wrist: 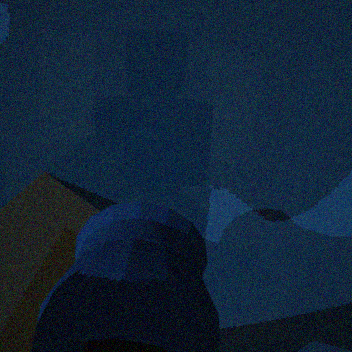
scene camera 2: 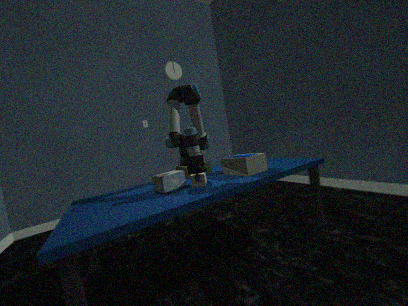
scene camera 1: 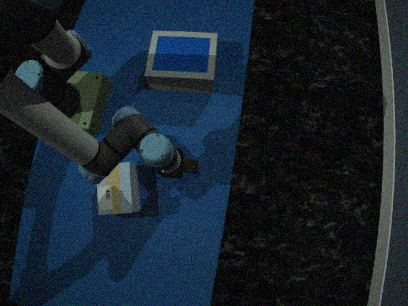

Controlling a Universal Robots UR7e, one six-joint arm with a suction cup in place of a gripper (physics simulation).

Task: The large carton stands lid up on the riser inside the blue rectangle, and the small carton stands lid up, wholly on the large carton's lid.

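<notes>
The large carton [scene camera 1: 119,187] [scene camera 2: 170,181], pale with a yellow-orange band and a barcode, lies lid up on the blue table. The blue rectangle [scene camera 1: 182,47] [scene camera 2: 245,155] is on top of the pale riser [scene camera 1: 181,75] [scene camera 2: 256,165]; no carton stands there. My suction gripper [scene camera 2: 197,172] [wrist: 142,240] is shut on the small carton [scene camera 2: 199,180] [wrist: 30,230], beside the large carton. In scene camera 1 the arm hides the small carton. Part of its tan lid shows at the wrist view's lower left. Any gap beneath it is hard to tell.
A yellow-green box [scene camera 1: 94,100] stands beside the arm, at the table's left edge in scene camera 1. The riser stands towards the back of the table [scene camera 1: 200,250] [scene camera 2: 110,215]. Shadows of the arm cross the table, and the light is dim.
</notes>
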